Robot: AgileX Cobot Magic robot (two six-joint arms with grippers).
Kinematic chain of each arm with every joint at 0, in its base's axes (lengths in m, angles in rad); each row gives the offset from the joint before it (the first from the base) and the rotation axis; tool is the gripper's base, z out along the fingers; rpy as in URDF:
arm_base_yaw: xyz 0 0 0.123 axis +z
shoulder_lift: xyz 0 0 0 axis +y
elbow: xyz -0.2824 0 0.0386 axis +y
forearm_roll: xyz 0.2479 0 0.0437 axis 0.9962 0 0.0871
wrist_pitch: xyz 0 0 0 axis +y
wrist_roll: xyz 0.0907 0 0.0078 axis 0.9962 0 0.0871
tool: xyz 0 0 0 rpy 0 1.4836 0
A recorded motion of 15 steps. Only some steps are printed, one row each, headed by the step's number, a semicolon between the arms.
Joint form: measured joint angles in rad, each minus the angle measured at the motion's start. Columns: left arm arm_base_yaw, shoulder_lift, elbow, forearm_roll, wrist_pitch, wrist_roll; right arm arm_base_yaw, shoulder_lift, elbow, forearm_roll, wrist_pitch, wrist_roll.
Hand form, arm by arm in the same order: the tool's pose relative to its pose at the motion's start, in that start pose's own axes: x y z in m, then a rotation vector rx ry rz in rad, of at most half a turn. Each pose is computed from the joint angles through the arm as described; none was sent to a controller.
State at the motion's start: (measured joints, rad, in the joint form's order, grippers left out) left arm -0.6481 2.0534 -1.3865 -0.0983 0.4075 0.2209; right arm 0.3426 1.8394 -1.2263 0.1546 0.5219 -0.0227
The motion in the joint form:
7: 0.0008 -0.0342 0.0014 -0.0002 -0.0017 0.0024; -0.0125 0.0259 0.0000 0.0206 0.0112 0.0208
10: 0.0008 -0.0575 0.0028 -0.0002 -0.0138 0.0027; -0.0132 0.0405 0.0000 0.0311 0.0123 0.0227
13: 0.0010 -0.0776 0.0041 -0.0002 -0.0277 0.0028; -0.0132 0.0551 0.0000 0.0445 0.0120 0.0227
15: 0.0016 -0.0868 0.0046 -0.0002 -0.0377 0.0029; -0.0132 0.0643 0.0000 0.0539 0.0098 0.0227
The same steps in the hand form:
7: -0.0067 0.0007 -0.0131 -0.0051 -0.0341 0.0028; 0.0037 -0.0049 0.0092 -0.0012 0.0350 0.0516
10: -0.0118 0.0011 -0.0222 -0.0106 -0.0676 0.0040; 0.0058 -0.0053 0.0145 -0.0042 0.0503 0.0645
13: -0.0163 0.0016 -0.0301 -0.0162 -0.0998 0.0046; 0.0077 -0.0054 0.0198 -0.0087 0.0642 0.0776
15: -0.0187 0.0021 -0.0338 -0.0199 -0.1181 0.0045; 0.0089 -0.0054 0.0231 -0.0119 0.0709 0.0867

